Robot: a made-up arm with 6 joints.
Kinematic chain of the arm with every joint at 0, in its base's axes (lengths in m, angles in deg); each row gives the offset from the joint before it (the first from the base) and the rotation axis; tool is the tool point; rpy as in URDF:
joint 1: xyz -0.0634 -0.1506 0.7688 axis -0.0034 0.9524 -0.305
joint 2: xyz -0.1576 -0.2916 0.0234 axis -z
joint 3: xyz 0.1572 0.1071 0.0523 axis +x
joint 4: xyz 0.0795 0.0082 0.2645 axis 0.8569 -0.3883 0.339
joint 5: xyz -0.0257 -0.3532 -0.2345 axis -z
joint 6: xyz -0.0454 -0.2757 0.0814 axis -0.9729 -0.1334 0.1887
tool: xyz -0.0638 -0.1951 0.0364 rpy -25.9 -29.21 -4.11
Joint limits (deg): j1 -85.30..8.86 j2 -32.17..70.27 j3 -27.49..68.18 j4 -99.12..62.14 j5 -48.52..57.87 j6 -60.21..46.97
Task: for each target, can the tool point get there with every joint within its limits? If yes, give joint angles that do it. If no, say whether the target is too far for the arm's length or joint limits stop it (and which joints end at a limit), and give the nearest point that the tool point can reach.
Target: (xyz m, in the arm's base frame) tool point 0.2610 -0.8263 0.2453
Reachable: yes | joints -50.54 50.56 52.56 14.83 1.69 22.10
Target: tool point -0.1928 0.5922 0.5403
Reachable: no: joint limits stop it (at a limit: joint 1, joint 2, joint 3, joint 4, joint 6) | nearest point -0.0941 0.2364 0.4873 | short by 0.373 m
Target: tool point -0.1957 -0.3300 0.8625
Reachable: no: joint limits stop it (at a limit: joint 1, joint 2, joint 3, joint 5, joint 6) | nearest point -0.5352 -0.4494 0.8536 | short by 0.360 m
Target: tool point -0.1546 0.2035 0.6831
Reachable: no: joint limits stop it (at a limit: joint 1, joint 3, joint 4, joint 6) | nearest point -0.1841 0.0978 0.5898 | short by 0.144 m
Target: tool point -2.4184 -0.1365 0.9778
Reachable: no: too far | nearest point -1.2264 -0.2228 0.8974 | short by 1.198 m
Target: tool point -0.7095 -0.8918 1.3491
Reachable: yes | joints -51.94 -6.67 -16.75 -52.29 -14.60 -41.61
